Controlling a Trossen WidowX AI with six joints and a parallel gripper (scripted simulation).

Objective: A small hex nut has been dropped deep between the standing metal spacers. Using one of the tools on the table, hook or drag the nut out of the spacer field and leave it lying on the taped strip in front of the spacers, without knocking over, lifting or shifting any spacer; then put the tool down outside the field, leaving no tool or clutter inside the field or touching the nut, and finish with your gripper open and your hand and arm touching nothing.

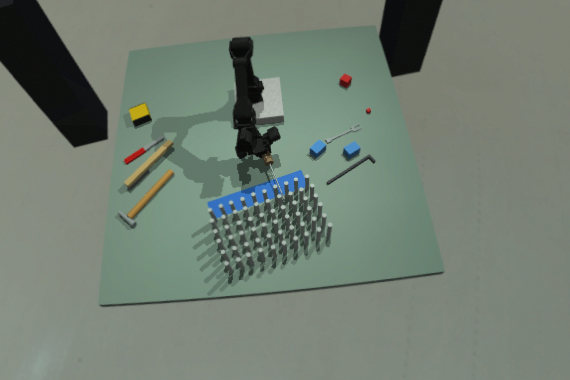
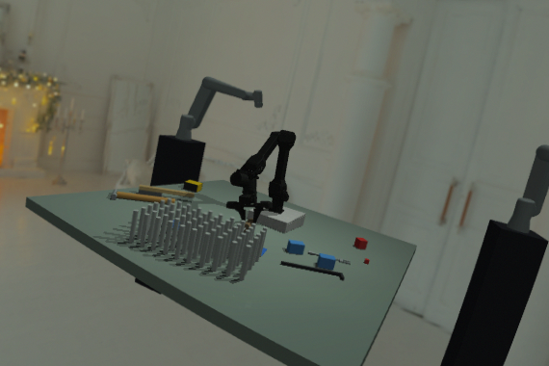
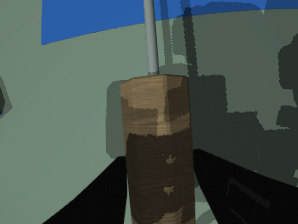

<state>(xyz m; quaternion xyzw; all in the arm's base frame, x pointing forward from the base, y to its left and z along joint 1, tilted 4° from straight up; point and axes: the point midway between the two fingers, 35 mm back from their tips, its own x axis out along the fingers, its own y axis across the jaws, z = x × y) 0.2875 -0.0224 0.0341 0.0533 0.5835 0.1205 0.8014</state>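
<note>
My gripper tip is now 15 cm short of the blue taped strip, 7 cm to the left of it and 4 cm above it. From my gripper tip the other things lie so: small red ball 12 cm behind, 49 cm to the left, 3 cm below; small wrench 4 cm behind, 34 cm to the left, 3 cm below; hex nut 30 cm ahead, 2 cm to the left, 3 cm below.
</note>
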